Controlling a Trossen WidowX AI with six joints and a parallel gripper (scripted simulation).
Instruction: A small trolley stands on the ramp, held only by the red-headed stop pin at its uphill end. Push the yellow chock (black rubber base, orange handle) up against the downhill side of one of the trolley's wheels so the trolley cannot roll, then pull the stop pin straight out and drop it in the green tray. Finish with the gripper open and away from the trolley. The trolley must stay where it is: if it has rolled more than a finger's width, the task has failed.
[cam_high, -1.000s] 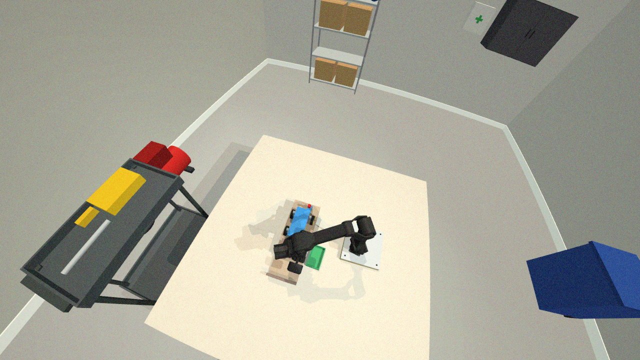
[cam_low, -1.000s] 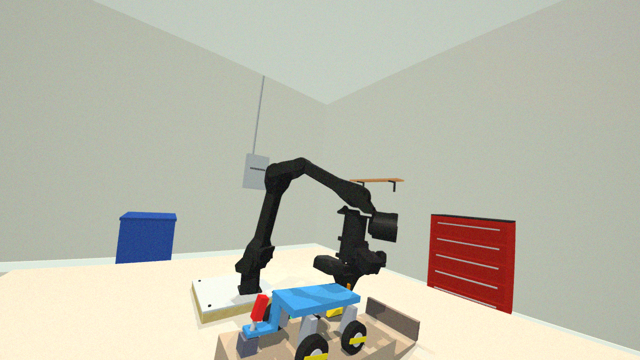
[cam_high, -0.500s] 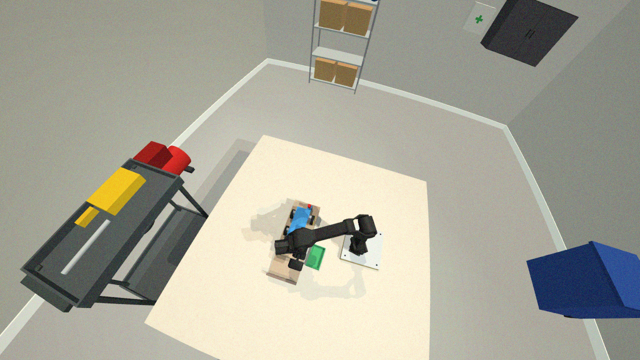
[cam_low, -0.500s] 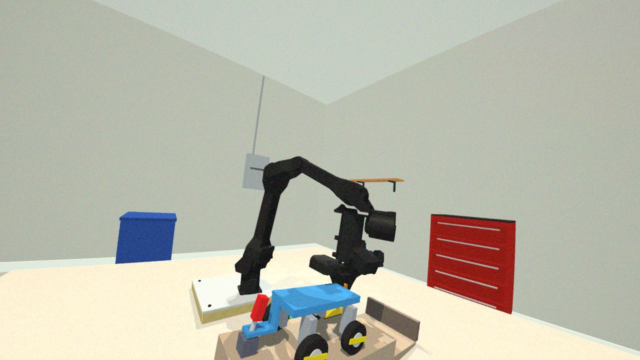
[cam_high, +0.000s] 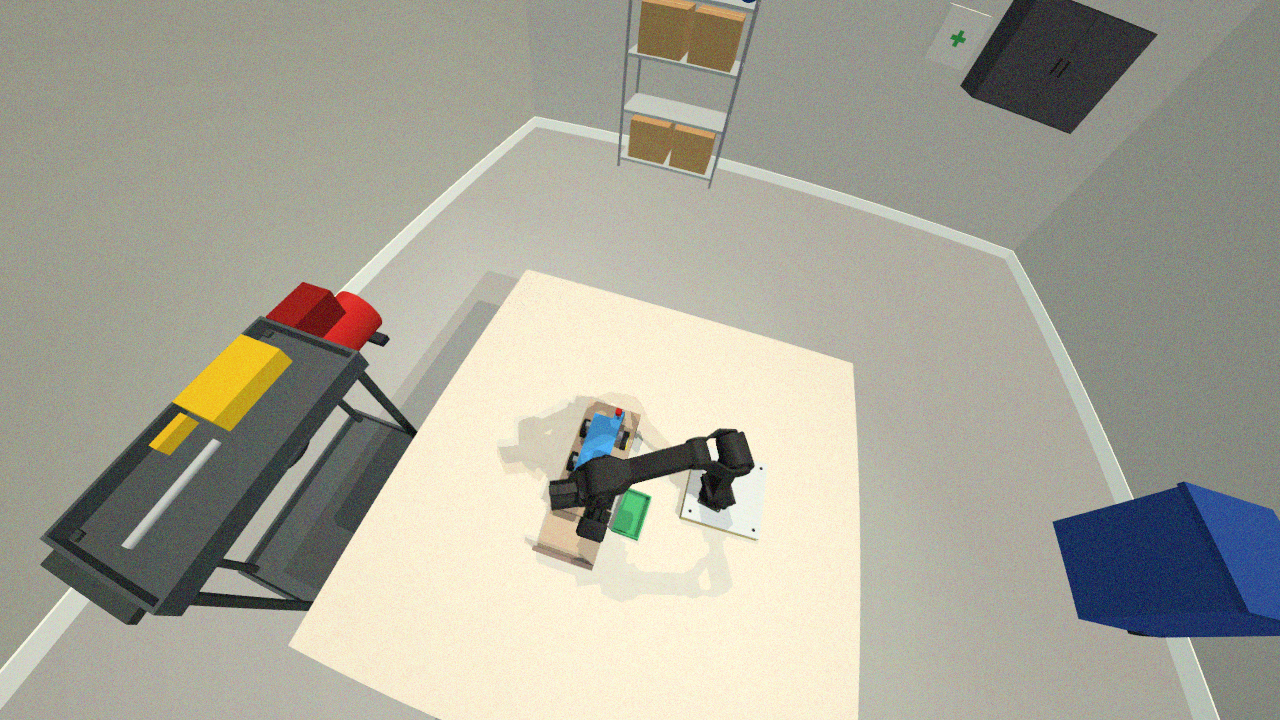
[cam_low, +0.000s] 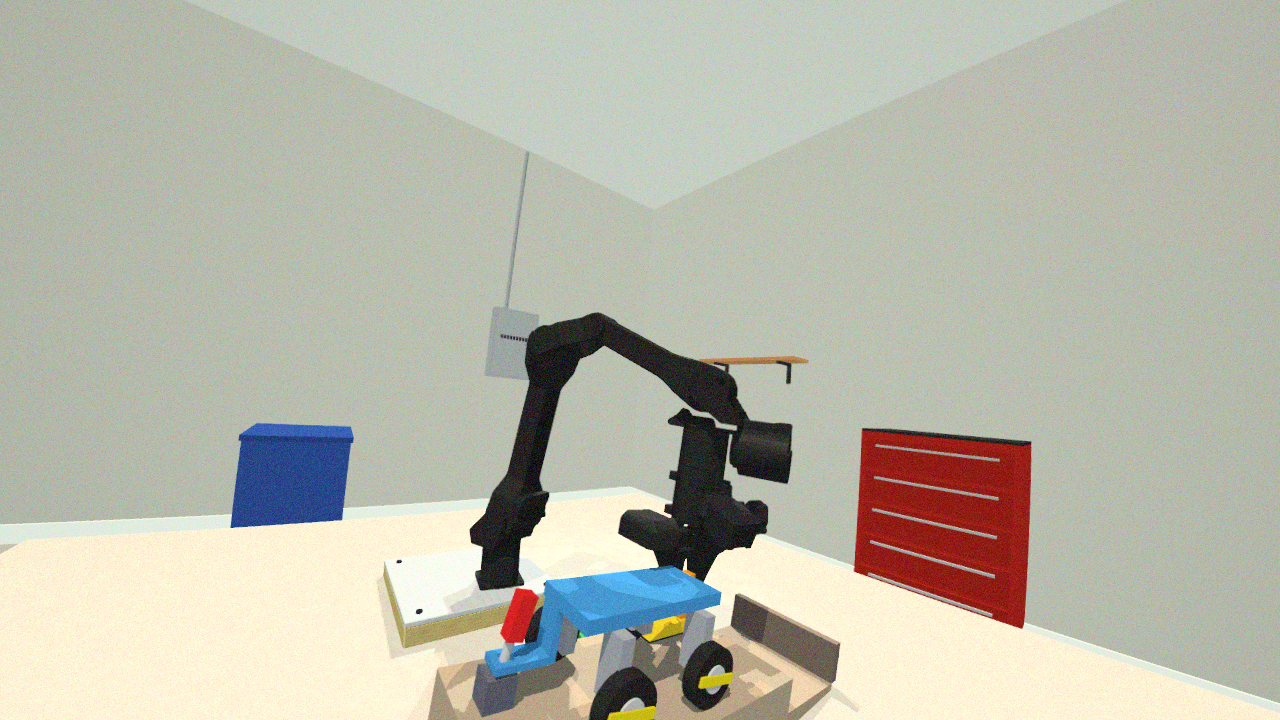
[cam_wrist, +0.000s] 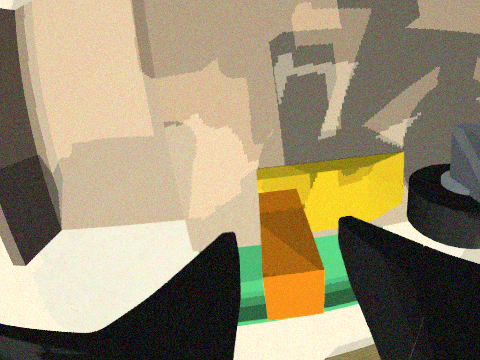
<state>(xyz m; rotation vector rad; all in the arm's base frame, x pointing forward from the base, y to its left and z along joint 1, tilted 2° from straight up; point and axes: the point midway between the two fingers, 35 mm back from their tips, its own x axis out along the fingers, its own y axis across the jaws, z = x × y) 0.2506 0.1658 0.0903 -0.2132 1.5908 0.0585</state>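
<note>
The yellow chock is 2 cm to the right of my gripper tip and 1 cm below it. From my gripper tip the other things lie so: green tray (7 cm behind, 3 cm to the right, 10 cm below); then wooden ramp (7 cm ahead, 11 cm to the right, 5 cm below); then blue-topped trolley (7 cm ahead, 11 cm to the right, 2 cm above).
</note>
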